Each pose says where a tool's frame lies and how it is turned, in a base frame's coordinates. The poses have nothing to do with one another.
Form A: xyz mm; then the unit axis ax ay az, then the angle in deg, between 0 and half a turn.
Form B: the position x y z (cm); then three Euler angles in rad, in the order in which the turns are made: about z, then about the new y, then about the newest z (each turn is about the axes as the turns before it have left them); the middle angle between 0 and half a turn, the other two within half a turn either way. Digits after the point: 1 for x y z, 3 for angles.
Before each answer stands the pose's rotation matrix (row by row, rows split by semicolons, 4 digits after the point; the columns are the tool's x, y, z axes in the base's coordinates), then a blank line. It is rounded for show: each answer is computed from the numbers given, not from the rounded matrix.
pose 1, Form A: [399 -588 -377 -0.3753 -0.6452 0.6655 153.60]
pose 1, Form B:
-0.6287 0.1631 -0.7603; 0.7549 -0.1066 -0.6471; -0.1866 -0.9808 -0.0561

[39.9 -58.8 -37.7 -2.436 1.627 -1.383]
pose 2, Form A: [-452 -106 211 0.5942 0.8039 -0.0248 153.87]
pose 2, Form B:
-0.2277 0.9175 0.3261; 0.8957 0.3287 -0.2995; -0.3820 0.2239 -0.8966

[-45.2 -10.6 21.1 -0.743 2.683 0.530]
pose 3, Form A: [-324 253 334 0.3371 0.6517 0.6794 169.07]
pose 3, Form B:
-0.7566 0.3066 0.5775; 0.5642 -0.1401 0.8136; 0.3304 0.9415 -0.0670

[-32.4 25.3 33.4 0.954 1.638 1.908]
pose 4, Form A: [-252 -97 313 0.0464 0.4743 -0.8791 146.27]
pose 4, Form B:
-0.8277 0.5285 0.1887; -0.4479 -0.4196 -0.7895; -0.3381 -0.7380 0.5840

[-25.2 -9.7 31.3 -1.336 0.947 -1.141]
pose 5, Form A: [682 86 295 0.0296 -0.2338 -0.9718 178.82]
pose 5, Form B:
-0.9980 0.0062 -0.0623; -0.0339 -0.8905 0.4538; -0.0527 0.4550 0.8889

[68.2 8.6 29.5 1.707 0.476 1.455]
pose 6, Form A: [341 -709 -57 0.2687 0.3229 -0.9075 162.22]
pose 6, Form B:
-0.8113 0.4465 -0.3774; -0.1077 -0.7487 -0.6541; -0.5746 -0.4900 0.6555

[34.1 -70.9 -5.7 -2.094 0.856 -0.706]
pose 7, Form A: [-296 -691 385 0.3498 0.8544 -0.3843 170.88]
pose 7, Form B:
-0.7442 0.6548 -0.1317; 0.5330 0.4633 -0.7080; -0.4026 -0.5971 -0.6939

[-29.6 -69.1 38.5 -1.755 2.338 -0.978]
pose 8, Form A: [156 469 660 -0.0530 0.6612 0.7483 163.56]
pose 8, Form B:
-0.9536 -0.2804 0.1094; 0.1431 -0.1026 0.9844; -0.2648 0.9544 0.1380

[15.6 46.9 66.0 1.460 1.432 1.300]
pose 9, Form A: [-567 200 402 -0.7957 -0.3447 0.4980 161.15]
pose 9, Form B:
0.2860 0.3730 -0.8827; 0.6948 -0.7151 -0.0770; -0.6599 -0.5912 -0.4636

[-56.7 20.0 40.2 -3.055 2.053 -0.731]
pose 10, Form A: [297 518 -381 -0.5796 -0.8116 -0.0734 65.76]
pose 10, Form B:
0.6086 0.3442 -0.7150; 0.2103 0.7988 0.5636; 0.7651 -0.4934 0.4137

[29.7 51.8 -38.1 2.474 1.144 -2.569]
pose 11, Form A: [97 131 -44 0.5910 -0.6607 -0.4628 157.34]
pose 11, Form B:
-0.2512 -0.5725 -0.7805; -0.9291 -0.0834 0.3603; -0.2714 0.8156 -0.5110

[9.7 13.1 -4.4 2.709 2.107 1.250]
